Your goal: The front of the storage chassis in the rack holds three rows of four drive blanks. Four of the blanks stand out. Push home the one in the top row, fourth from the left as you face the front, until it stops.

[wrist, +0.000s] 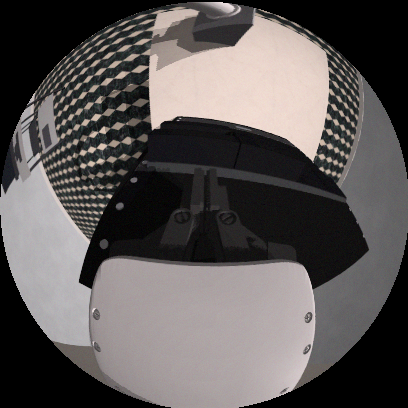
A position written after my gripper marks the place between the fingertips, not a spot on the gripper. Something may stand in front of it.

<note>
In view: my gripper (204,182) and a black rack (279,194).
</note>
